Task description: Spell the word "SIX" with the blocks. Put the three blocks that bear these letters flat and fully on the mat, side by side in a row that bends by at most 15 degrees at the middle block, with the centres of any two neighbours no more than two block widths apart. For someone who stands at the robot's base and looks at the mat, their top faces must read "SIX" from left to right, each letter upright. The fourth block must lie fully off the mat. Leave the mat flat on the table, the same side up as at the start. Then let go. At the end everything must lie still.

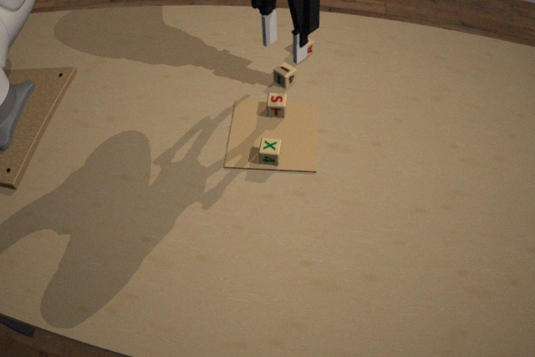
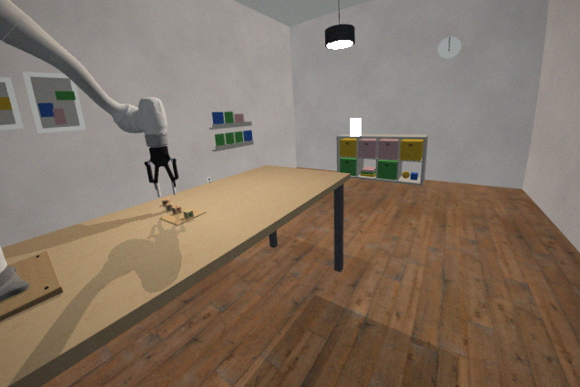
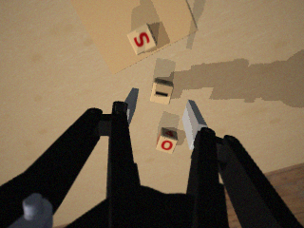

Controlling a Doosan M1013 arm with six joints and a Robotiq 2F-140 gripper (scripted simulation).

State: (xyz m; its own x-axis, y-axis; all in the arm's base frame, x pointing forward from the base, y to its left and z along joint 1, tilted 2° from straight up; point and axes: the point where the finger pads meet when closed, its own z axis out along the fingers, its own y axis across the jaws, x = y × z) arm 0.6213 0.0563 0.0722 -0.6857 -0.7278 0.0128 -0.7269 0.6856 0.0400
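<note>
Right now the I block is 90 mm below my hand. The rest, counted from my hand: O block: 90 mm below, 80 mm to the left, 40 mm ahead; then tan mat: 120 mm to the right, 100 mm below, 20 mm behind; then S block: 90 mm below, 80 mm to the right, 20 mm behind.
</note>
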